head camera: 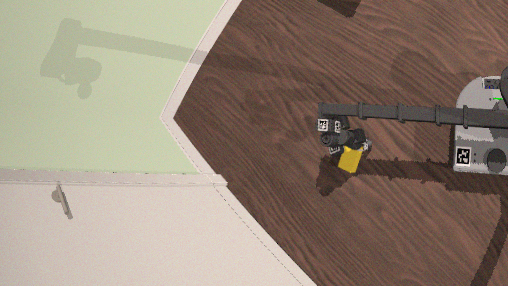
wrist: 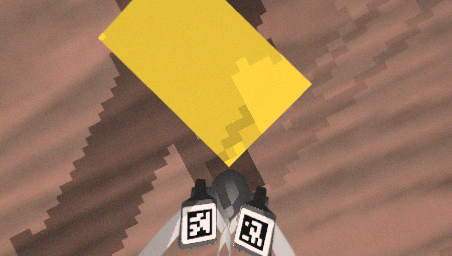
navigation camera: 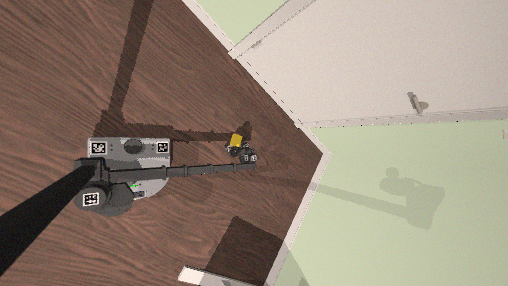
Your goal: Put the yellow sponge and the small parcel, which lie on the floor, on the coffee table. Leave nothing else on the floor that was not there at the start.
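Seen in the pictures: gripper, fingertip midpoint: (head camera: 369, 144) (wrist: 230, 190) (navigation camera: 226, 148); robot's base, origin of the base link: (head camera: 495, 159) (navigation camera: 133, 145).
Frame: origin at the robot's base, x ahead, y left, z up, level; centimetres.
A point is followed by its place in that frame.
Observation:
The yellow sponge (head camera: 350, 160) @[x 4.2, y -62.8, z 4.5 cm] (navigation camera: 236, 140) @[x 3.7, y -63.1, z 4.5 cm] (wrist: 200, 70) @[x 2.8, y -63.3, z 4.5 cm] lies flat on the wooden floor, turned diagonally in the wrist view, with one corner pointing at the fingertips. My gripper (head camera: 356, 145) (navigation camera: 233, 149) @[x -2.1, y -57.1, z 0.0 cm] (wrist: 230, 190) @[x -2.1, y -57.1, z 0.0 cm] is low over the floor beside the sponge. Its fingertips are together, with nothing seen between them, and they sit right at the near corner of the sponge. Whether they touch it I cannot tell. The small parcel does not show in these views, and I cannot make out the coffee table.
My base (head camera: 472, 135) @[x -6.9, y -9.8, z 16.0 cm] (navigation camera: 130, 155) @[x -4.0, y 1.1, z 16.0 cm] stands on the floor, with the arm (head camera: 420, 114) @[x -10.2, y -26.0, z 35.3 cm] (navigation camera: 200, 170) @[x -10.5, y -27.2, z 35.3 cm] stretched out. Beyond the gripper are a green wall (head camera: 100, 130) @[x -0.1, y -159.4, z 55.3 cm] (navigation camera: 400, 160) @[x -9.2, y -172.4, z 67.9 cm] and a pale door (head camera: 150, 230) @[x 33.4, y -107.5, z 57.7 cm] (navigation camera: 375, 60) @[x 42.9, y -93.6, z 82.3 cm] with a handle. A white-edged object (navigation camera: 191, 275) shows at the bottom of the navigation view.

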